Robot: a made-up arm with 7 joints.
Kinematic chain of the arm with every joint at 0, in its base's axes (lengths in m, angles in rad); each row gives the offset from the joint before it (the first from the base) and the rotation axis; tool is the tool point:
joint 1: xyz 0 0 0.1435 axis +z
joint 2: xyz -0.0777 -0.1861 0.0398 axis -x
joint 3: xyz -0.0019 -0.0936 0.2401 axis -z
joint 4: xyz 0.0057 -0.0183 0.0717 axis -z
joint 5: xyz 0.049 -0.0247 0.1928 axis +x
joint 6: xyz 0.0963 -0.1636 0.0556 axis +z
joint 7: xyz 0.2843 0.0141 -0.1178 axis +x
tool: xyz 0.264 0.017 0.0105
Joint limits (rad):
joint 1: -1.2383..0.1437
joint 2: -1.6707..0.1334
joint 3: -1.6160..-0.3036
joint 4: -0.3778..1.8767
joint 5: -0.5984..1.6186
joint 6: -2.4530..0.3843
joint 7: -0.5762..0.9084
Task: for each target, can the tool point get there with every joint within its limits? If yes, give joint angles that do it. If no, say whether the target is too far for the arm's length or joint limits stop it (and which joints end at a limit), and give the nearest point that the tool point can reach.
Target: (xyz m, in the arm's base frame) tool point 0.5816 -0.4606 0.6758
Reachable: yes | joints -0.1340 -0.0255 -0.8084 0.7215 -0.3423 0.0632 0.4767
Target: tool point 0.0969 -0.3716 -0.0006
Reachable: yes | joints -0.2596 -0.1245 -1.4736 0.4201 1.1525 -1.7997 -0.4181
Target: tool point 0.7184 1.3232 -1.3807
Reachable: no: too far | nearest point -0.2384 0.3147 -0.4328 | short by 1.683 m
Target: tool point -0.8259 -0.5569 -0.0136
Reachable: yes | joints -0.4158 -0.6692 -0.7704 1.7008 0.2746 -1.6257 -0.4630
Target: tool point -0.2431 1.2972 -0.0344
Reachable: no: joint limits stop it (at a limit: joint 1, joint 2, joint 3, joint 4, joint 7) | nearest point -0.4578 0.5584 -0.0788 | short by 0.771 m
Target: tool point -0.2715 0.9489 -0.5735
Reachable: no: joint limits stop it (at a limit: joint 1, joint 2, joint 3, joint 4, joint 7) | nearest point -0.4365 0.4968 -0.3459 | short by 0.532 m
